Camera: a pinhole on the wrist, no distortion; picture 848 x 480 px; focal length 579.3 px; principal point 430.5 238.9 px. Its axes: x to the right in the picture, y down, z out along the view. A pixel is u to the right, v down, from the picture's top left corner.
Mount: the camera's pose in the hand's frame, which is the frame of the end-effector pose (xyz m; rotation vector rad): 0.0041 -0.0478 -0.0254 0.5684 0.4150 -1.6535
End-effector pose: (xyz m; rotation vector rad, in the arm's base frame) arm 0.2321 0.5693 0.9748 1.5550 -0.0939 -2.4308
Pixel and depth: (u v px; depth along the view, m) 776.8 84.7 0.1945
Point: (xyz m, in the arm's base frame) 0.1660 0.8206 1.0298
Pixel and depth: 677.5 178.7 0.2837
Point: 0.0881 0.8684 1.0404
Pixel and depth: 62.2 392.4 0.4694
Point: -0.3045 0.5923 1.1013
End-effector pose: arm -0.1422 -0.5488 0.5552 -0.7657 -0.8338 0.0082
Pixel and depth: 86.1 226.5 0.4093
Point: -0.4884 -0.3465 0.7742
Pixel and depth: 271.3 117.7 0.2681
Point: -0.3891 -0.5274 0.6827
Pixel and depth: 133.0 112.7 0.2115
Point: -0.3414 -0.4933 0.6497
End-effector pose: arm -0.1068 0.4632 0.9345 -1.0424 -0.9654 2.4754
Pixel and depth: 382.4 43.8 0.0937
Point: -0.1181 0.4851 1.0432
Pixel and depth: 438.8 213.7 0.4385
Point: -0.2885 0.4937 1.3434
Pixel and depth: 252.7 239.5 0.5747
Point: -0.4588 0.3518 1.3996
